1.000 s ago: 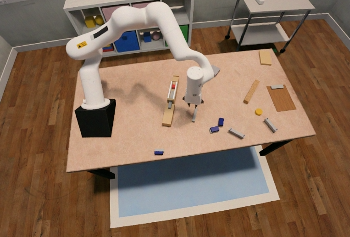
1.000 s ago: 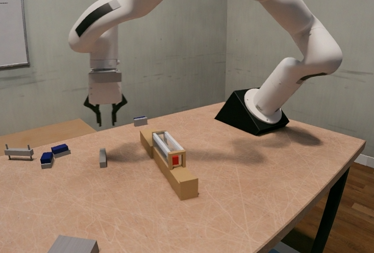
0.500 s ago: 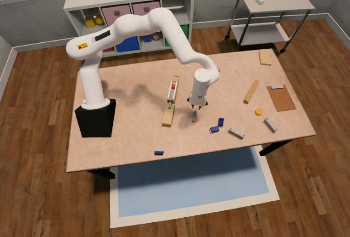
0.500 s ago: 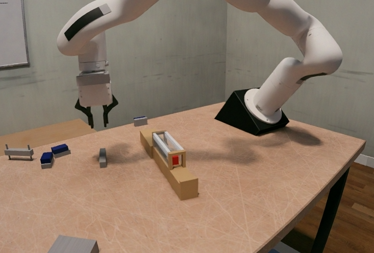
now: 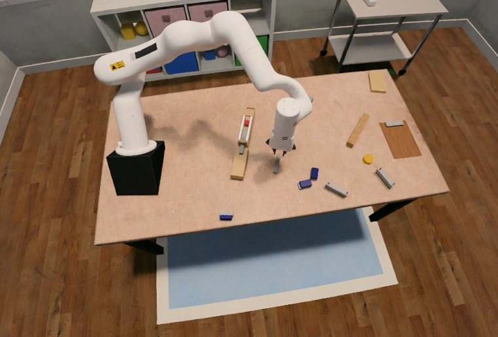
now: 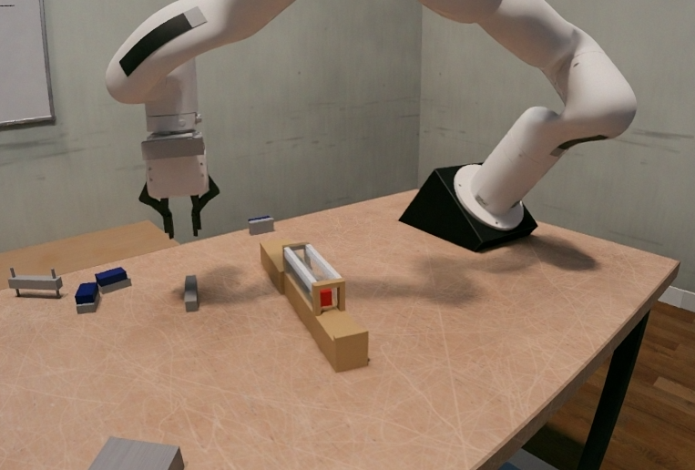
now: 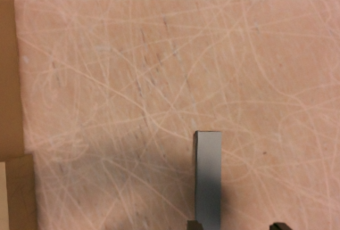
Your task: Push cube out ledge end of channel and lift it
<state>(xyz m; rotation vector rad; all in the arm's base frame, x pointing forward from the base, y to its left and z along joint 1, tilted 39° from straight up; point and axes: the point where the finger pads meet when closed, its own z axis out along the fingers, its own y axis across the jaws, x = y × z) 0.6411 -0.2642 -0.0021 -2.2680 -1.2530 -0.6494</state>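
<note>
My gripper is now 130 mm above the pale grey bar. Round my hand: wooden channel: 120 mm behind, 190 mm to the left, 80 mm below; then grey pegged rail: 230 mm ahead, 210 mm to the right, 110 mm below; then red cube: 100 mm behind, 240 mm to the left, 80 mm below.
</note>
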